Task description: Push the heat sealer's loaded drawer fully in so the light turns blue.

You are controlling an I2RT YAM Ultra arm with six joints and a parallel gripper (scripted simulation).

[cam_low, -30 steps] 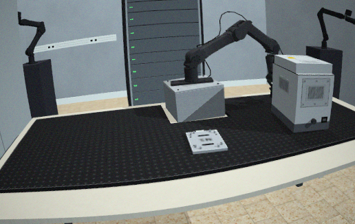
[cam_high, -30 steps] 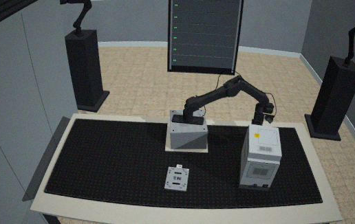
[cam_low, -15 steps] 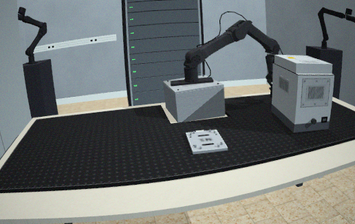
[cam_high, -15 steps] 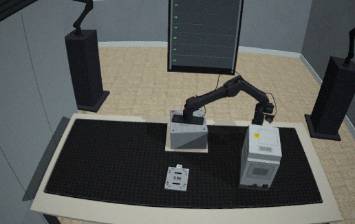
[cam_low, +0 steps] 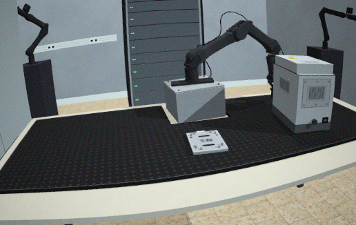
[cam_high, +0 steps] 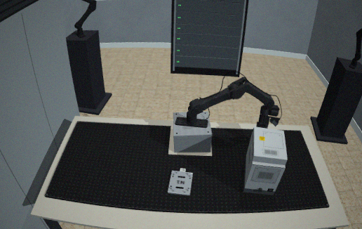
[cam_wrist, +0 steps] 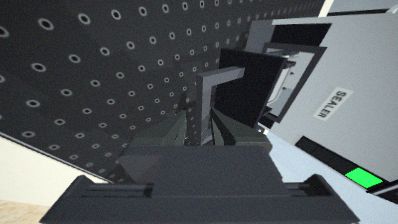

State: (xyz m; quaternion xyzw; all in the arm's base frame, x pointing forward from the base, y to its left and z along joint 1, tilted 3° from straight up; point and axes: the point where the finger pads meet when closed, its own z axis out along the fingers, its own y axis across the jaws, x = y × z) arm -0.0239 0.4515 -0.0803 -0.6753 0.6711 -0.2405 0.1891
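Right now my hand is 12 cm short of the dark drawer.
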